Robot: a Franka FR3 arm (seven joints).
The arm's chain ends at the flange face. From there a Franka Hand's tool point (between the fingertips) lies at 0.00 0.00 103.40 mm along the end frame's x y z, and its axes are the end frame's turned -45 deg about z.
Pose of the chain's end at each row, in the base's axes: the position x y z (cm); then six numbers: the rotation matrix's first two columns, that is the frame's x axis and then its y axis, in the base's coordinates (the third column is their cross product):
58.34 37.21 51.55 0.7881 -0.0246 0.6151 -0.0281 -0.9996 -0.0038
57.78 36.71 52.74 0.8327 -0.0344 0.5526 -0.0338 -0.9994 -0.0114
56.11 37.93 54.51 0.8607 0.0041 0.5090 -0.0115 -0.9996 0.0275
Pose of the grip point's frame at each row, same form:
64.70 37.06 43.40 0.5771 0.6894 0.4376 0.5374 -0.7242 0.4323
63.49 36.62 44.12 0.6127 0.6824 0.3988 0.5649 -0.7310 0.3827
61.37 37.62 45.61 0.6167 0.7097 0.3405 0.6005 -0.7039 0.3794

